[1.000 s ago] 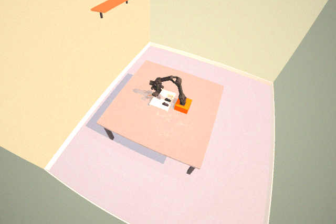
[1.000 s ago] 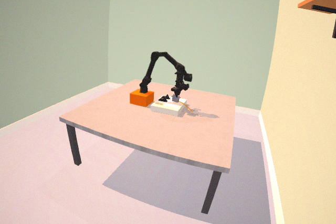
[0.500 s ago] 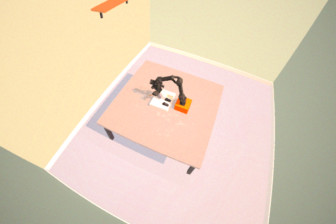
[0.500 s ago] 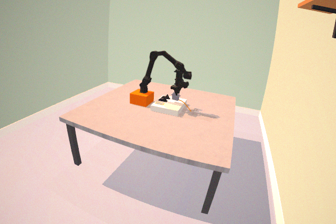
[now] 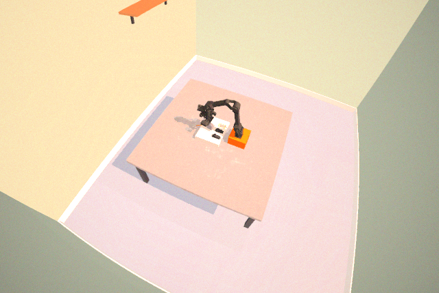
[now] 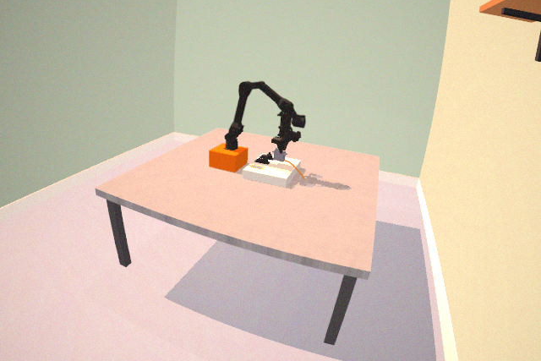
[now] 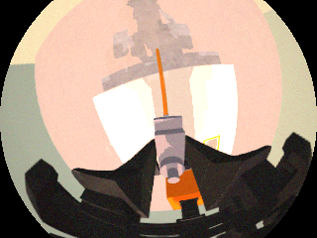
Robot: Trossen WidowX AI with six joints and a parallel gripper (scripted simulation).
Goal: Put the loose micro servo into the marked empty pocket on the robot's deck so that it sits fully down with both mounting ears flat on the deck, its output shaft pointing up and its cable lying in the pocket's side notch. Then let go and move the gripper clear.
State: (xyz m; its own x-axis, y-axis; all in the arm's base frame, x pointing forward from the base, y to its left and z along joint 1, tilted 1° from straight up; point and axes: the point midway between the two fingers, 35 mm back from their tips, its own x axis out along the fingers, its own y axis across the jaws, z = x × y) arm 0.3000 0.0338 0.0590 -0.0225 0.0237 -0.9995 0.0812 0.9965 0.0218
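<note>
Right now the deck is 100 mm below my gripper tip and 20 mm to the right of it.
</note>
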